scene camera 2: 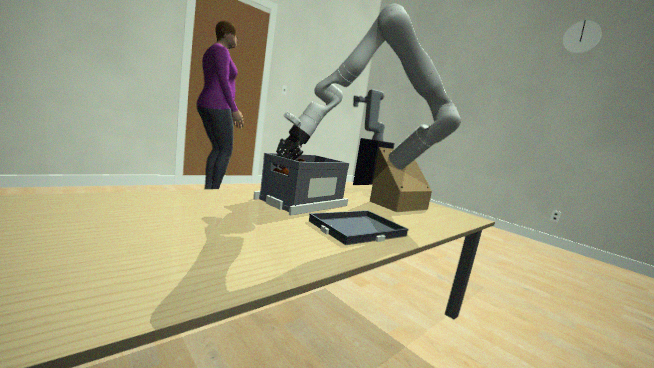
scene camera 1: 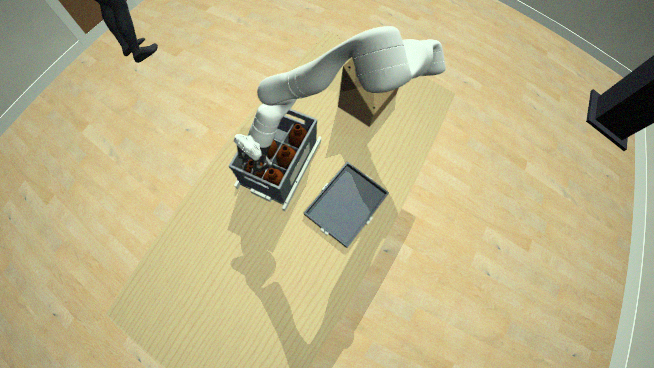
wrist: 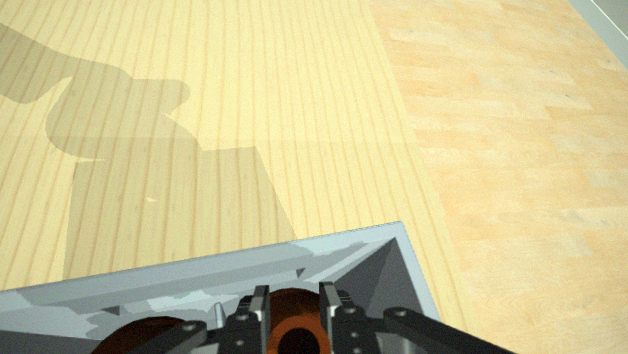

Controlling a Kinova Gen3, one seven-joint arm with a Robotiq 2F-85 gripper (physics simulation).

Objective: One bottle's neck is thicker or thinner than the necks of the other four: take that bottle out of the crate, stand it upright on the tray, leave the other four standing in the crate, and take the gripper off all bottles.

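Frame: origin at the arm's base, x up, y back, z right, level; centimetres.
Seen in the pictures: gripper, fingertip midpoint: (scene camera 2: pixel 276 167) (scene camera 1: pixel 248 172) (wrist: pixel 294 301); arm's base at its link origin: (scene camera 2: pixel 396 161).
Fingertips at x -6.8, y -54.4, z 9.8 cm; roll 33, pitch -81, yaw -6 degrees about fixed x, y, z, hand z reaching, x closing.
Note:
Offsets run from my fingertips to a thing's top centre. "*": to the spot under its first point.
A dark grey crate @[dz -1.7, dx +4.3, dy +12.2 cm] (scene camera 1: pixel 301 158) (scene camera 2: pixel 293 185) (wrist: pixel 245 259) stands on the table with several brown bottles in its cells. My gripper (scene camera 1: pixel 255 161) (scene camera 2: pixel 287 150) (wrist: pixel 294 301) reaches down into the crate's near-left corner cell and is shut on the neck of a brown bottle @[dz +0.4, dx +3.5, dy +2.4 cm] (wrist: pixel 293 328) (scene camera 1: pixel 250 165) there. Other bottles @[dz -5.8, dx +3.1, dy +12.9 cm] (scene camera 1: pixel 285 155) @[dz -4.2, dx +3.1, dy +21.6 cm] (scene camera 1: pixel 297 133) @[dz -7.4, dx +3.1, dy +3.9 cm] (scene camera 1: pixel 273 174) stand in the neighbouring cells, and one (wrist: pixel 131 334) shows beside the held one in the wrist view. The flat dark tray @[* dz -30.9, dx -12.7, dy +14.1 cm] (scene camera 1: pixel 346 203) (scene camera 2: pixel 357 226) lies on the table to the crate's right.
A wooden wedge base (scene camera 1: pixel 360 98) (scene camera 2: pixel 400 185) carries the arm behind the tray. A person (scene camera 2: pixel 219 100) (scene camera 1: pixel 125 27) stands on the floor beyond the table near a brown door (scene camera 2: pixel 249 69). The table's edge (wrist: pixel 408 145) runs close to the crate.

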